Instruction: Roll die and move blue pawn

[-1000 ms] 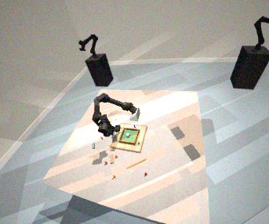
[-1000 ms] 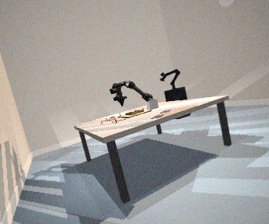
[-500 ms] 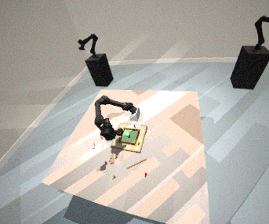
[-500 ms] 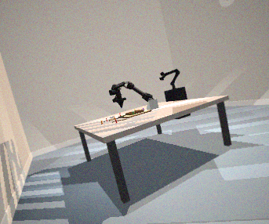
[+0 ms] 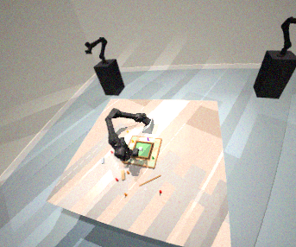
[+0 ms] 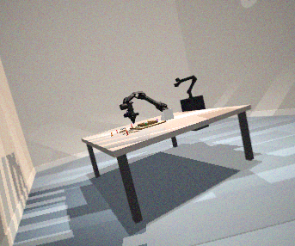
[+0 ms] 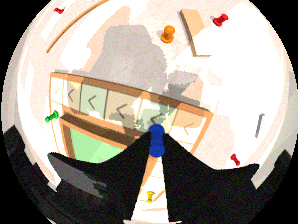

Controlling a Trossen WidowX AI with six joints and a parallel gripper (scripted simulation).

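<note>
Now: gripper tip 120 mm past the white die, 50 mm to the right of it and 30 mm above it. Also, from my gripper tip: wooden block: 130 mm ahead, 50 mm below, 10 mm to the right; blue pawn: 10 mm above; green tray: 120 mm behind, 60 mm to the left, 50 mm below.
</note>
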